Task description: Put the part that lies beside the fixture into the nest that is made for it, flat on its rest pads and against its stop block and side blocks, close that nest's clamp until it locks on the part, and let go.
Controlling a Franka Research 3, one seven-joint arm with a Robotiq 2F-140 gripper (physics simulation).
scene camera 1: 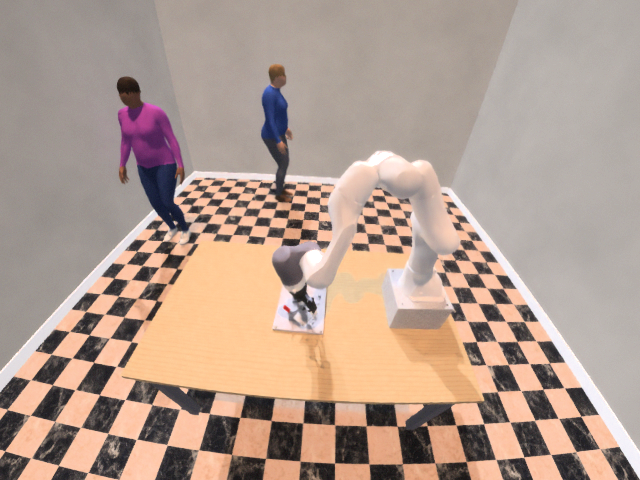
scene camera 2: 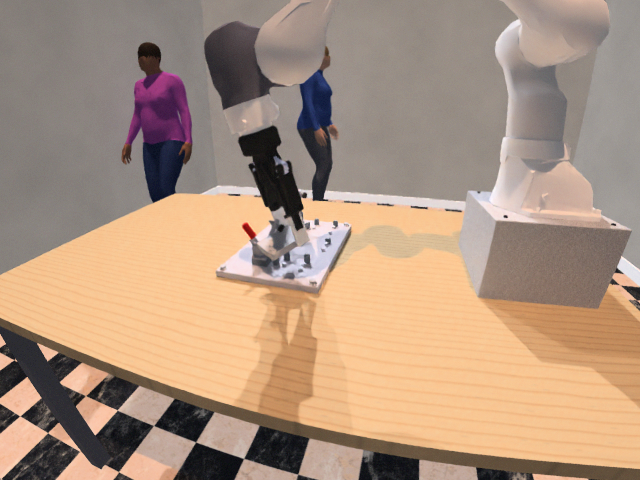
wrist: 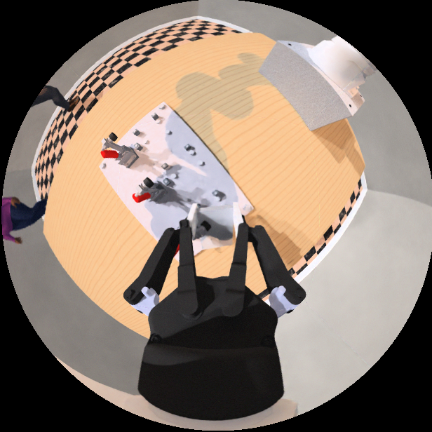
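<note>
My gripper point(scene camera 1: 308, 308) point(scene camera 2: 289, 229) point(wrist: 214, 209) is shut on the grey part point(scene camera 2: 281, 251) point(wrist: 219, 218), a flat-faced angular piece, over the near end of the fixture plate point(scene camera 1: 280, 326) point(scene camera 2: 235, 271) point(wrist: 120, 176). The part looks tilted in scene camera 2; whether it touches the rest pads or blocks cannot be told. A clamp with a red handle point(scene camera 1: 286, 308) point(scene camera 2: 249, 230) stands close beside it. In the wrist view two further clamps have red handles point(wrist: 109, 154) point(wrist: 141, 197), and a third red handle point(wrist: 178, 248) is mostly hidden behind a finger.
Small blocks and pins point(scene camera 2: 307, 258) point(wrist: 190, 149) rise from the plate. The plate lies on the wooden table point(scene camera 1: 217, 310) point(scene camera 2: 155, 310) point(wrist: 80, 200). The robot's base block point(scene camera 1: 418, 315) point(scene camera 2: 542, 263) point(wrist: 305, 85) stands to the right. Two people point(scene camera 1: 149, 139) point(scene camera 1: 275, 118) are beyond the table.
</note>
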